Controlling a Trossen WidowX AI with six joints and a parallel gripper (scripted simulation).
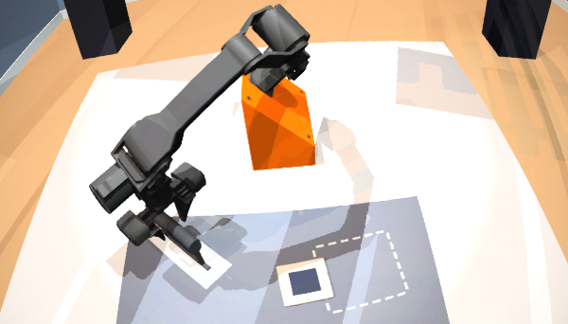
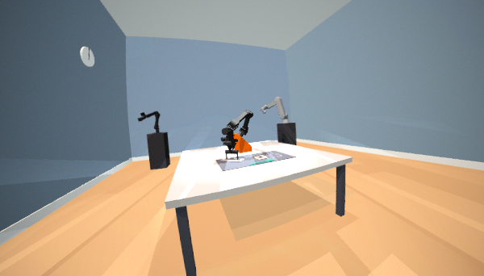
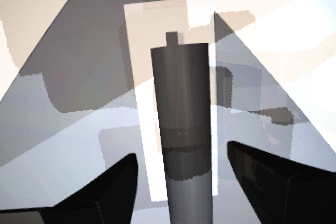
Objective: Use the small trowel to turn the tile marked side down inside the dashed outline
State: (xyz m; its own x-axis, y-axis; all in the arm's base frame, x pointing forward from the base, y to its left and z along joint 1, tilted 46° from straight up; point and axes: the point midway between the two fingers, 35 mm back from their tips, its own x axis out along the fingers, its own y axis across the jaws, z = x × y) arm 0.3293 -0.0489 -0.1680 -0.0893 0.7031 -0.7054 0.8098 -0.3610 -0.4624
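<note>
My gripper tip is 4 cm above the trowel, 2 cm to the left of it and 2 cm past it. Round my gripper tip: white tile 25 cm to the left, 7 cm below, 7 cm ahead; then mat 19 cm to the left, 10 cm below, 6 cm ahead.
</note>
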